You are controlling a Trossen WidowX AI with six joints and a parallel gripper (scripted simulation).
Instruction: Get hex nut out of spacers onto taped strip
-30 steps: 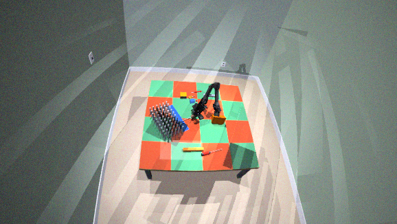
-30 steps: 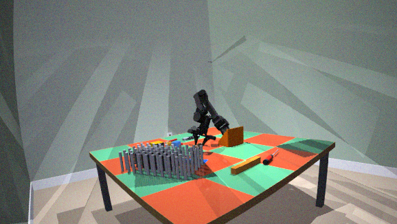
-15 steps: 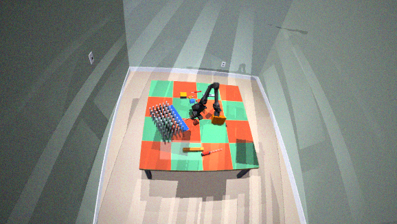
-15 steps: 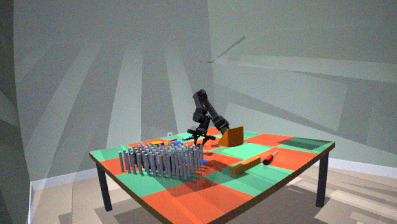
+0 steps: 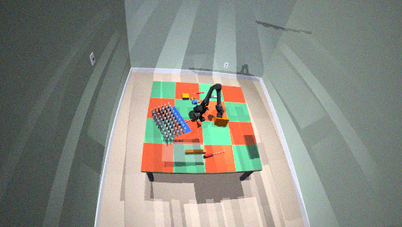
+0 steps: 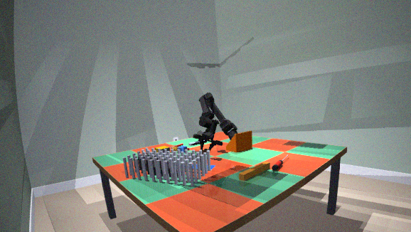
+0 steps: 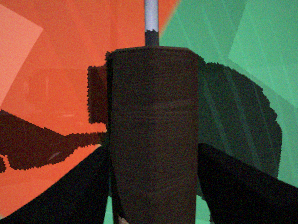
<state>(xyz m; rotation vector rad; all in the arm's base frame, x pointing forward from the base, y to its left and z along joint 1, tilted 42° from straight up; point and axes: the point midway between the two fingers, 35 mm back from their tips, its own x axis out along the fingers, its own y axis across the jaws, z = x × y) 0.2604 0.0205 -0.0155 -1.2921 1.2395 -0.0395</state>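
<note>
The blue taped strip is 180 mm ahead of my gripper tip, 30 mm to the left of it and 40 mm below it. From my gripper tip the other things lie so: blue block: 30 mm ahead, 250 mm to the right, 20 mm below; orange level: 40 mm behind, 430 mm to the left, 20 mm below; yellow block: 160 mm ahead, 320 mm to the right, 10 mm below.
</note>
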